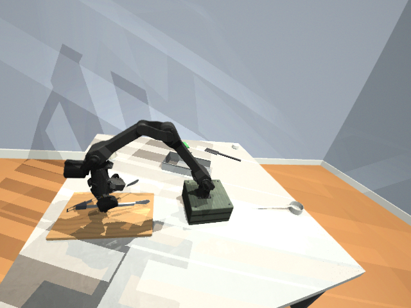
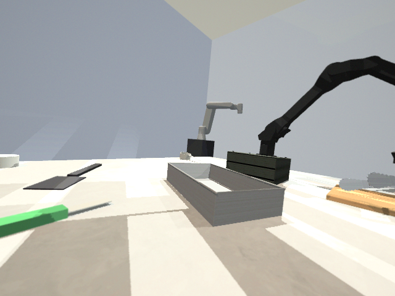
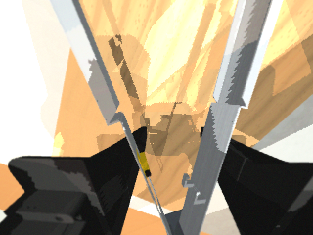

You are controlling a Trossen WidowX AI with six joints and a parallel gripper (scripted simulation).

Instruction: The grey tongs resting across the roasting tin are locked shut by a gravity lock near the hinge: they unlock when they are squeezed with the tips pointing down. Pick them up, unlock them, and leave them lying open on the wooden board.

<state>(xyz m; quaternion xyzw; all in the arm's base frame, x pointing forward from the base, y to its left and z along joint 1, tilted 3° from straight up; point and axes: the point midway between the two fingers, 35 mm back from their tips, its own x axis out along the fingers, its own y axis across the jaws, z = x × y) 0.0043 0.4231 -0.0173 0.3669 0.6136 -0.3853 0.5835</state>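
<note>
My gripper tip is now 5 cm below the yellow lock piece and 2 cm short of it. Round my gripper tip: grey roasting tin: 44 cm to the right, 36 cm ahead, 2 cm below; then wooden board: 4 cm below, 2 cm to the right, 1 cm ahead; then orange disc: 68 cm ahead, 4 cm to the left, 4 cm below.
</note>
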